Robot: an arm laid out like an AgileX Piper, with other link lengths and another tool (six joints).
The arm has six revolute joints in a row. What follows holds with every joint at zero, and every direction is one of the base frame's. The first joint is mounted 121.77 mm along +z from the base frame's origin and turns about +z. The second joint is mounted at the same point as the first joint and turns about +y. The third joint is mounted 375.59 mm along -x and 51.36 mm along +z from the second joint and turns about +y. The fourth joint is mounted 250.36 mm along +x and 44.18 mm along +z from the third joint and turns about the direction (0.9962, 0, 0.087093). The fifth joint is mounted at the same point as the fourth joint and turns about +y. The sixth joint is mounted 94.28 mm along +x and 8.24 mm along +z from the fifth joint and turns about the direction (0.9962, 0, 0.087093). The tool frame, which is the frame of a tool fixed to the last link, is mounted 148.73 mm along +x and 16.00 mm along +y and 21.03 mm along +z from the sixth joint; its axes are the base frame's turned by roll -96.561, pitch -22.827 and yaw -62.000 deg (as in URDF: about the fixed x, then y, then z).
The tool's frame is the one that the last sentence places.
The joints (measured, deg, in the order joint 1, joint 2, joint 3, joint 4, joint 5, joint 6), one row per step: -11.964, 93.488, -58.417, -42.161, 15.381, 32.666; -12.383, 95.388, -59.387, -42.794, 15.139, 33.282; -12.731, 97.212, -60.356, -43.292, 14.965, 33.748; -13.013, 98.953, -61.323, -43.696, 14.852, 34.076; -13.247, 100.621, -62.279, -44.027, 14.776, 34.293; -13.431, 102.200, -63.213, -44.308, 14.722, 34.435; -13.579, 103.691, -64.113, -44.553, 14.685, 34.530; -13.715, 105.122, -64.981, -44.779, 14.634, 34.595; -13.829, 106.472, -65.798, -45.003, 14.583, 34.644; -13.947, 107.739, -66.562, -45.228, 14.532, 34.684
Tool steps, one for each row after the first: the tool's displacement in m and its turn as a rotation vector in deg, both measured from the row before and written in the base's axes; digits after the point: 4 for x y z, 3 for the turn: 0.0076, -0.0052, -0.0085, 0.125, 0.630, -0.362; 0.0072, -0.0046, -0.0084, 0.116, 0.635, -0.297; 0.0069, -0.0041, -0.0082, 0.078, 0.632, -0.222; 0.0065, -0.0037, -0.0080, 0.048, 0.624, -0.157; 0.0062, -0.0033, -0.0077, 0.024, 0.591, -0.095; 0.0058, -0.0029, -0.0074, 0.010, 0.561, -0.055; 0.0055, -0.0027, -0.0073, 0.005, 0.529, -0.023; 0.0051, -0.0024, -0.0070, -0.008, 0.505, 0.011; 0.0047, -0.0023, -0.0068, -0.020, 0.479, 0.015
